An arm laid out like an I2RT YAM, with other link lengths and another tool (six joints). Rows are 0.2 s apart.
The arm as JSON. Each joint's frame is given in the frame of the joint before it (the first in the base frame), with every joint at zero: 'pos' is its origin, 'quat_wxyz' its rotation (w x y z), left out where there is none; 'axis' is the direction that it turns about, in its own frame. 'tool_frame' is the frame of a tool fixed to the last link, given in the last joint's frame.
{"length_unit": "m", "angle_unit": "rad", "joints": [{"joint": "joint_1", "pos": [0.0, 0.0, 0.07], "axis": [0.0, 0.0, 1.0]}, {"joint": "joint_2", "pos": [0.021, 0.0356, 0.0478], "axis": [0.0, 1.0, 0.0]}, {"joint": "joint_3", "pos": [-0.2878, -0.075, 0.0], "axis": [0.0, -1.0, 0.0]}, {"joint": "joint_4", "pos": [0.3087, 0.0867, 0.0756], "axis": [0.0, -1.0, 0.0]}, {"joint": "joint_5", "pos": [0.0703, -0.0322, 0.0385], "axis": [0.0, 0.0, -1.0]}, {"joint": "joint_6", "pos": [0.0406, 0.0, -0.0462], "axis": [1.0, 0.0, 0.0]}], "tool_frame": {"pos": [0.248, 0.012, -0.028], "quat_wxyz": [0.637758, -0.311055, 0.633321, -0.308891]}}
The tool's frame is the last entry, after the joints.
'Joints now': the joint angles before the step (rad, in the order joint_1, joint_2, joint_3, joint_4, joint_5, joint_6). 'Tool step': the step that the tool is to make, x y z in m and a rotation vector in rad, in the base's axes. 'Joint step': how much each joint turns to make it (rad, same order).
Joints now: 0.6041 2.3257 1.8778 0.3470 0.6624 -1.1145
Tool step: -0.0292 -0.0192 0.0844 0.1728 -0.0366 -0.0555
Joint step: 0.0126 -0.1610 0.0002 -0.1364 0.0573 0.1637
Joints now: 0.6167 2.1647 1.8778 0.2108 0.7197 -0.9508
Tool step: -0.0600 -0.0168 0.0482 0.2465 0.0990 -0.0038
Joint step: 0.0119 -0.2144 0.0003 -0.3726 -0.0247 0.3391
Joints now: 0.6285 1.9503 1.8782 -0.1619 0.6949 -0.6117
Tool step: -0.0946 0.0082 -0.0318 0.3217 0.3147 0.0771
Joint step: -0.0207 -0.1833 -0.0004 -0.4950 -0.2640 0.4421
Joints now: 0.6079 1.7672 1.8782 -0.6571 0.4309 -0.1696
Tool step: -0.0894 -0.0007 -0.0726 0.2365 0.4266 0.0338
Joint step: -0.1122 -0.0418 -0.0029 -0.3402 -0.3842 0.2388
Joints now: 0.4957 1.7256 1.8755 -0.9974 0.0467 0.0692
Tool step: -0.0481 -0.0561 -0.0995 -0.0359 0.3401 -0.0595
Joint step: -0.1262 0.0654 -0.0869 -0.1718 -0.1274 0.0031
